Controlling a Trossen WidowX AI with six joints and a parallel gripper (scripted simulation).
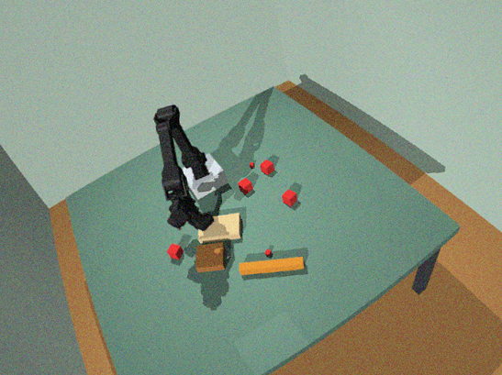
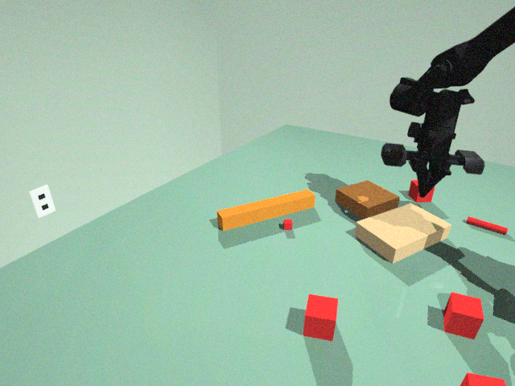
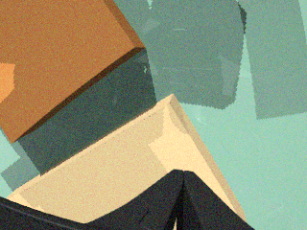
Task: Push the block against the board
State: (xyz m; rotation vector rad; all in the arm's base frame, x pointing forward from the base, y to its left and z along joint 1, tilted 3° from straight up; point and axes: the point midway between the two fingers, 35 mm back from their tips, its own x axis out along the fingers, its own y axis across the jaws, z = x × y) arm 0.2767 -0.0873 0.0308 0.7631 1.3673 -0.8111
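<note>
The beige flat block lies 8 cm to the left of my gripper tip and 4 cm below it. Round my gripper tip: thin red stick: 13 cm behind, 8 cm to the right, 5 cm below; then brown squarish block: 12 cm ahead, 4 cm below, 1 cm to the left; then orange board: 25 cm ahead, 19 cm to the left, 4 cm below.
</note>
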